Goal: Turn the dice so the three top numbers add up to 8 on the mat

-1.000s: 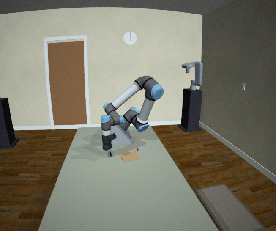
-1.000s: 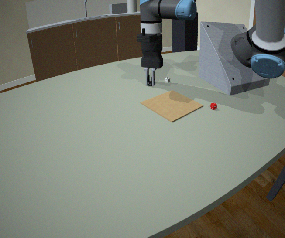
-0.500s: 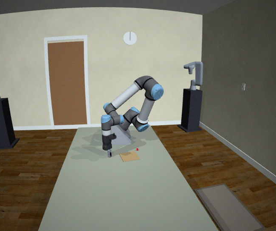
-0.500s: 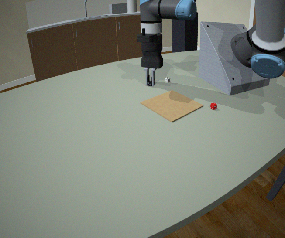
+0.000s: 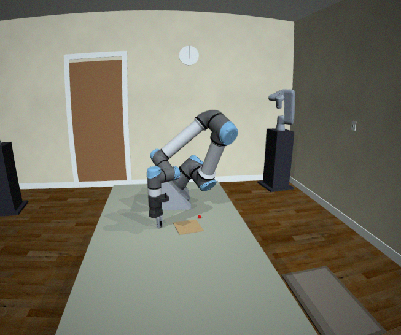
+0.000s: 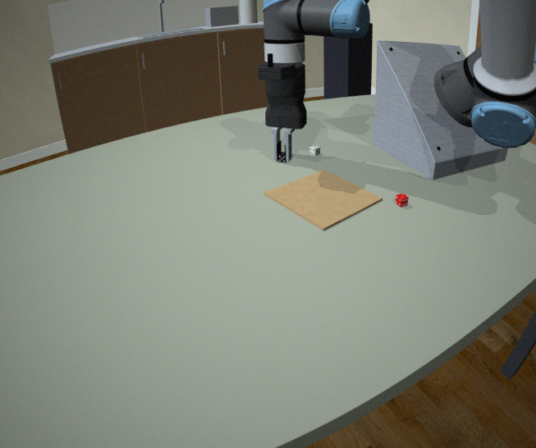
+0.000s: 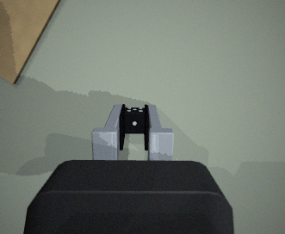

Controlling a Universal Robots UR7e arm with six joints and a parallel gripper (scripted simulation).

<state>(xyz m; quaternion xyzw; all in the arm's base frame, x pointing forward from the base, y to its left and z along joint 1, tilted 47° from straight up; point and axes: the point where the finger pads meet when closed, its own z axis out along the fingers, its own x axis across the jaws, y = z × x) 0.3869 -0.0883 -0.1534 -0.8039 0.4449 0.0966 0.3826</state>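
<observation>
My hand is 16 cm to the right of the tan mat, 3 cm short of it and 2 cm above it. Also, from my hand: white die (7 cm behind, 1 cm to the left, 1 cm below); then red die (25 cm to the left, 6 cm behind, 1 cm below).
</observation>
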